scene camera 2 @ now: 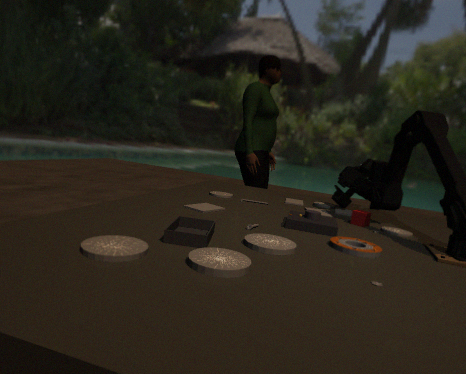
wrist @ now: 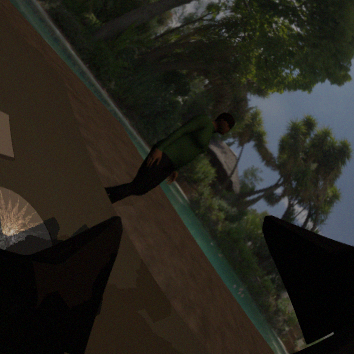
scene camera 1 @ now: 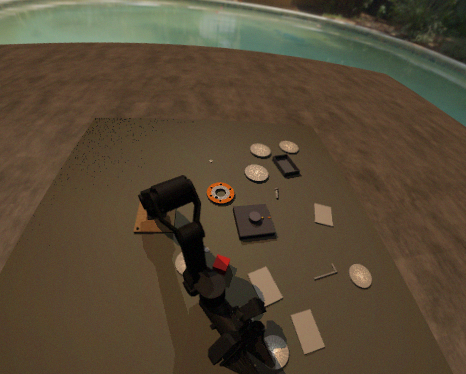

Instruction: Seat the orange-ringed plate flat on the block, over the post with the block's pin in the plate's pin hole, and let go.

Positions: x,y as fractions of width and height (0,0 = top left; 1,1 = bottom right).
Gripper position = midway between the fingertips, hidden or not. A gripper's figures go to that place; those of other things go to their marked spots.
Labels:
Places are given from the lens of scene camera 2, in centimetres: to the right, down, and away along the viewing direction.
my gripper (scene camera 2: 0.74,0.47): 41, -4, 132
orange-ringed plate (scene camera 2: 0.77,0.66): 26, 13, 75
dark tray (scene camera 2: 0.40,0.62): -10, 9, 74

